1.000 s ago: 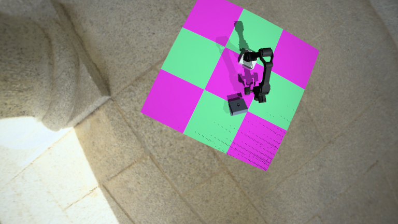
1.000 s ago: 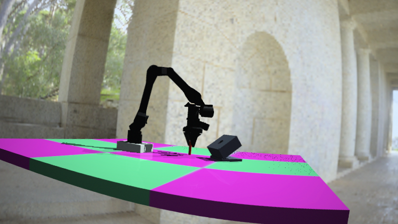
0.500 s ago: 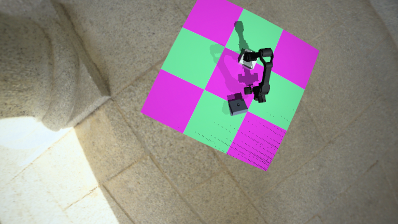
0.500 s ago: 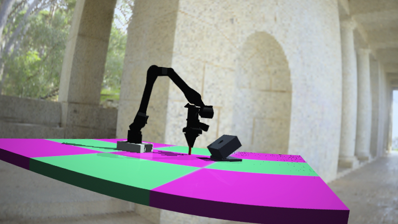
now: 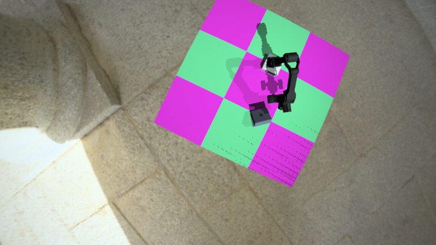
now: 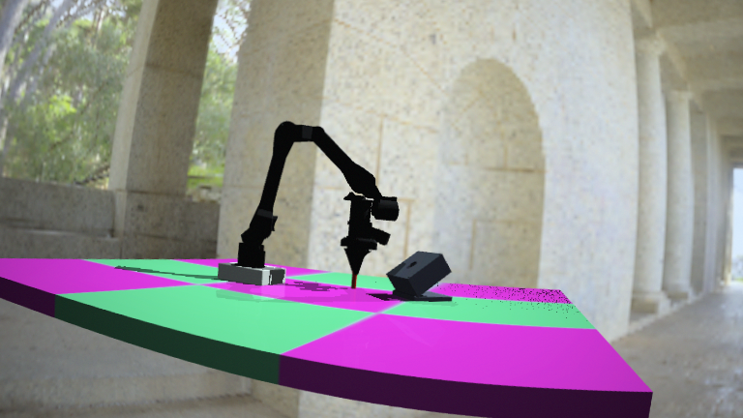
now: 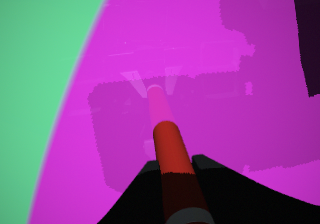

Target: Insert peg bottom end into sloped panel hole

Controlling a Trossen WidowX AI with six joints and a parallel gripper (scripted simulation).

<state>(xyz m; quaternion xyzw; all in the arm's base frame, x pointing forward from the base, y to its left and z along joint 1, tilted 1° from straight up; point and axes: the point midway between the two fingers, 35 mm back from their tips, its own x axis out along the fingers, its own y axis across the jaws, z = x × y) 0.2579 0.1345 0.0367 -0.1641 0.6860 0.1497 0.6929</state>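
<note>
Now: gripper tip 180 mm short of the dark sloped panel, 70 mm to the left of it and 20 mm below it. Also, from my gripper tip: thin foot plate 190 mm ahead, 60 mm to the right, 40 mm below; red peg 20 mm above.
</note>
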